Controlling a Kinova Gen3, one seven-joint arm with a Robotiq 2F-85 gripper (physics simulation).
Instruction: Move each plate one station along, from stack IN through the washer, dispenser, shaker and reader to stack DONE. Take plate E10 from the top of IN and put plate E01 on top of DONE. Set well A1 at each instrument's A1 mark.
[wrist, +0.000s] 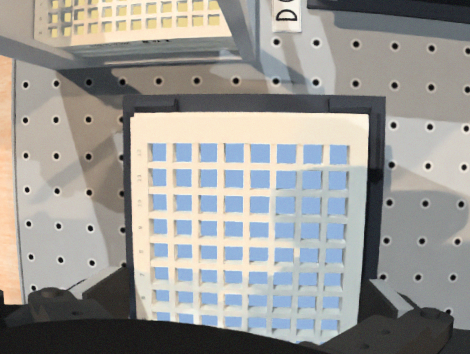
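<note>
A cream well plate with blue wells (249, 218) lies in a dark nest (255, 102) right below the wrist camera. Column numbers run down its left margin, with 12 at the far end. My gripper (242, 301) is open. Its dark fingers stand on either side of the plate's near half, the left one (100, 284) and the right one (382, 291) both clear of the plate's edges. Nothing is between them but the resting plate. A second cream plate with yellow wells (142, 21) sits on a grey stand at the far left. Its label is too blurred to read.
A white label beginning "DO" (286, 15) stands on the perforated grey table top (339, 63) beyond the nest. The edge of another dark nest (360, 5) shows at the top right. The grey stand (163, 53) rises just beyond the nest's far left corner.
</note>
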